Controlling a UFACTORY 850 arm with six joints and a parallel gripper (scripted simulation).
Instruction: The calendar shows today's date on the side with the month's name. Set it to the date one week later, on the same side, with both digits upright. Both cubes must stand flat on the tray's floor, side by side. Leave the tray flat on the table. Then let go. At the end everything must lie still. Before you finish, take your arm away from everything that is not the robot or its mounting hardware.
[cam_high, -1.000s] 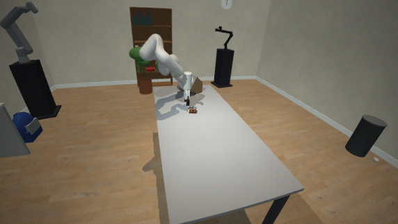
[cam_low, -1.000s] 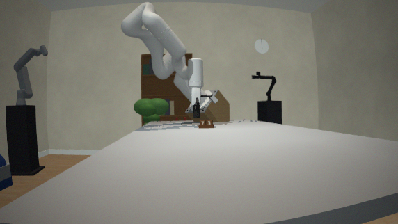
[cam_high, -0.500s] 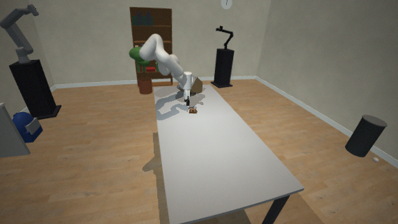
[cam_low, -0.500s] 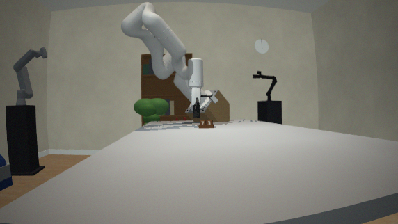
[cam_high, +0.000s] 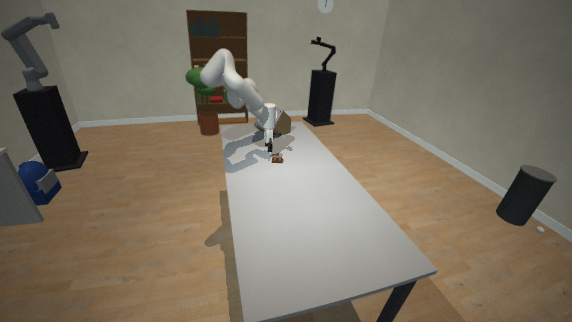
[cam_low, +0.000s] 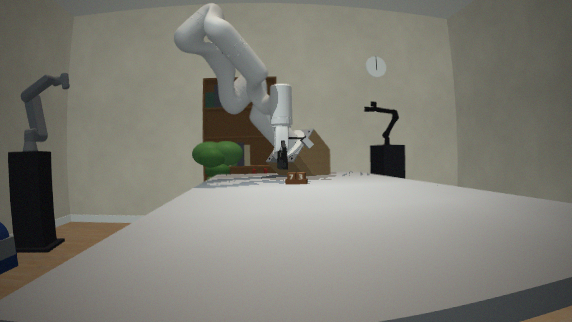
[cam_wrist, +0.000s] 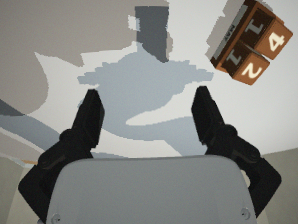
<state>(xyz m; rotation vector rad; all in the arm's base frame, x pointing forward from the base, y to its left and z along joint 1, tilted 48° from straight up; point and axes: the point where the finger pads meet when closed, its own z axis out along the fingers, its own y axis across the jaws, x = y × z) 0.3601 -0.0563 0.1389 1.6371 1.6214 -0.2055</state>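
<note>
The brown cube lies 10 cm ahead of my hand, 3 cm below it and 1 cm to the left of it. Also, from my hand: tray: 11 cm ahead, 5 cm below, 2 cm to the left.
</note>
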